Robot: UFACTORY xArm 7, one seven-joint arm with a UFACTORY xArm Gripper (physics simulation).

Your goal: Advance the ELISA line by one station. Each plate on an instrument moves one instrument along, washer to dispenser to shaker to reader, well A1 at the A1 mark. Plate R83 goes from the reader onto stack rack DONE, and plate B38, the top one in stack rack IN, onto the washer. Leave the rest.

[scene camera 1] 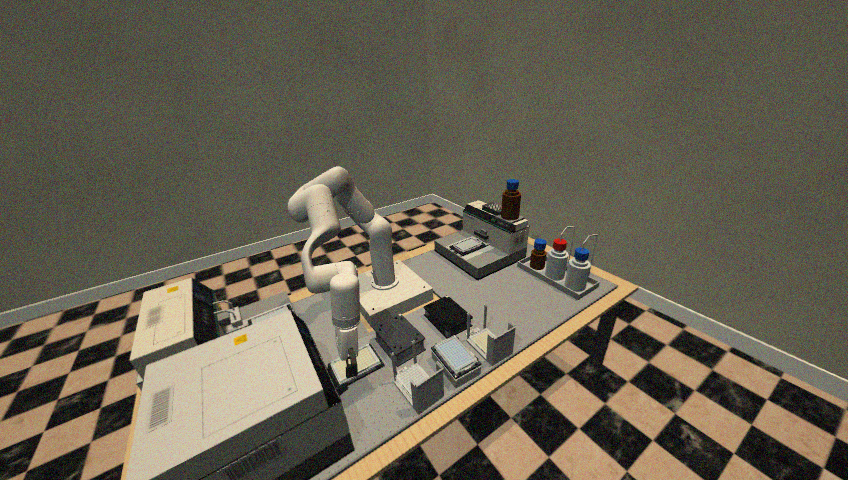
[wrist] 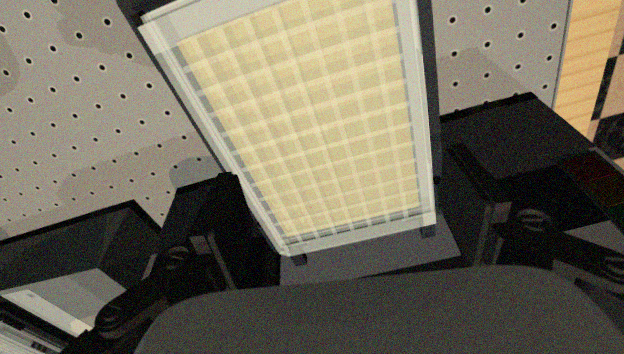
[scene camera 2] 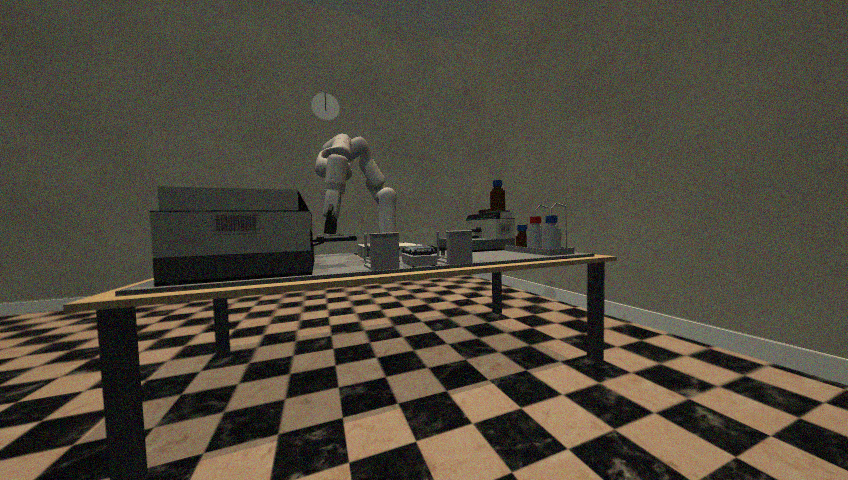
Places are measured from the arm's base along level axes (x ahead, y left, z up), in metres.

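Where they show: gripper, fingertip midpoint: [scene camera 1: 348, 364] [wrist: 341, 187] [scene camera 2: 330, 233]; arm's base, link origin: [scene camera 1: 384, 282].
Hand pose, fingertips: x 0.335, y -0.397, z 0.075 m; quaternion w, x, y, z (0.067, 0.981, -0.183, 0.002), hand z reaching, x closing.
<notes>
Things, the pixels of their top centre, and the offset from my fingertips. "pt": a spot on its surface instead.
- clear well plate with yellow wells, top centre: [wrist: 323, 148] [scene camera 1: 354, 361] [scene camera 2: 335, 233] 0.001 m down, 0.002 m ahead, 0.021 m left
- pull-out tray, surface spot: [wrist: 381, 251] pt 0.121 m down, 0.041 m back, 0.224 m right
- big grey reader, top centre: [scene camera 1: 232, 375] [scene camera 2: 248, 194] 0.143 m up, 0.058 m back, 0.257 m right
- plate with blue wells, top centre: [scene camera 1: 455, 351] [scene camera 2: 418, 246] 0.058 m down, 0.168 m ahead, 0.289 m left
- plate, top centre: [scene camera 1: 467, 243] 0.033 m down, 0.225 m back, 0.858 m left
- brown bottle, surface spot: [scene camera 1: 511, 200] pt 0.204 m up, 0.062 m back, 0.972 m left
A clear well plate with yellow wells [scene camera 1: 369, 359] [wrist: 303, 119] lies on the pull-out tray [wrist: 381, 251] in front of the big grey reader [scene camera 1: 246, 381] [scene camera 2: 246, 229]. My gripper [scene camera 1: 351, 369] [scene camera 2: 331, 225] hangs just above this plate and is open and empty; its fingers are out of the wrist view. A plate with blue wells [scene camera 1: 455, 356] sits on a low grey instrument near the front edge. Another plate [scene camera 1: 467, 246] rests on the grey instrument at the back right. Two grey stack racks [scene camera 1: 424, 383] [scene camera 1: 495, 342] stand at the front edge. Plate labels are too small to read.
Two black-topped instruments [scene camera 1: 398, 333] [scene camera 1: 447, 314] stand between the arm's base and the racks. A tray with three capped bottles [scene camera 1: 560, 267] is at the right, and a brown bottle [scene camera 1: 511, 200] stands on the back instrument. The reader's wall is close on the gripper's left.
</notes>
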